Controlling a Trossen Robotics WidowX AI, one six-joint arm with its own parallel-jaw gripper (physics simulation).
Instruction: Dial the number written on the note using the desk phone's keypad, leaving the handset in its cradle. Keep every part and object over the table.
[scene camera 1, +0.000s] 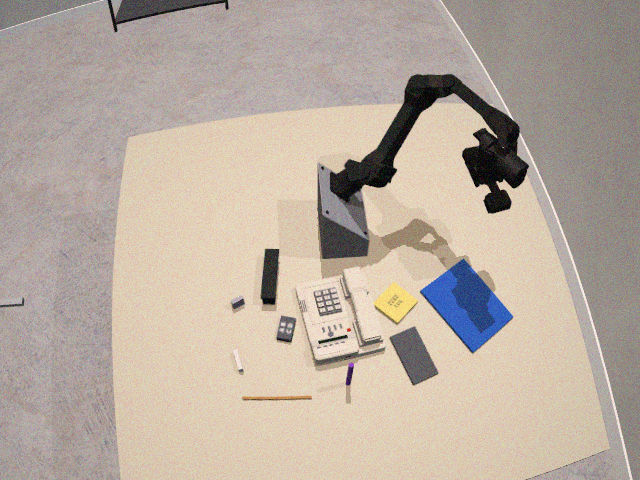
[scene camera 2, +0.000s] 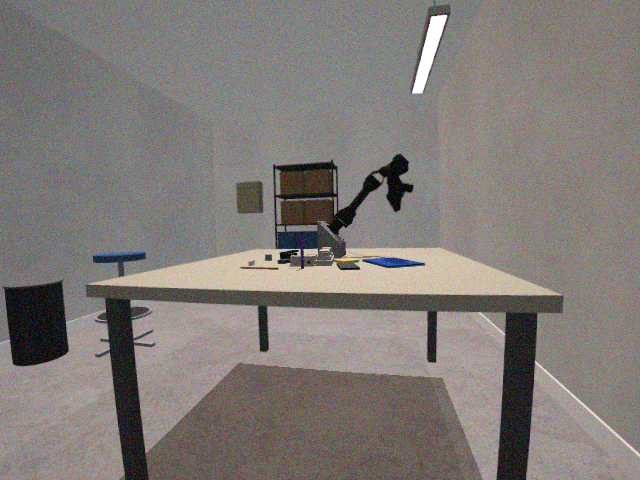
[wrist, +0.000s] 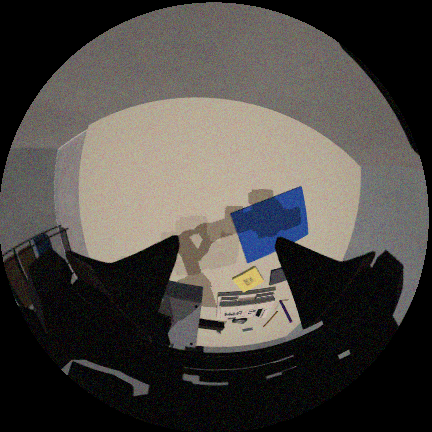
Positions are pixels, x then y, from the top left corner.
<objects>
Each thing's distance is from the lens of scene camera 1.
my gripper (scene camera 1: 483, 199): 140 cm
blue folder (scene camera 1: 465, 302): 148 cm
handset (scene camera 1: 366, 323): 136 cm
</objects>
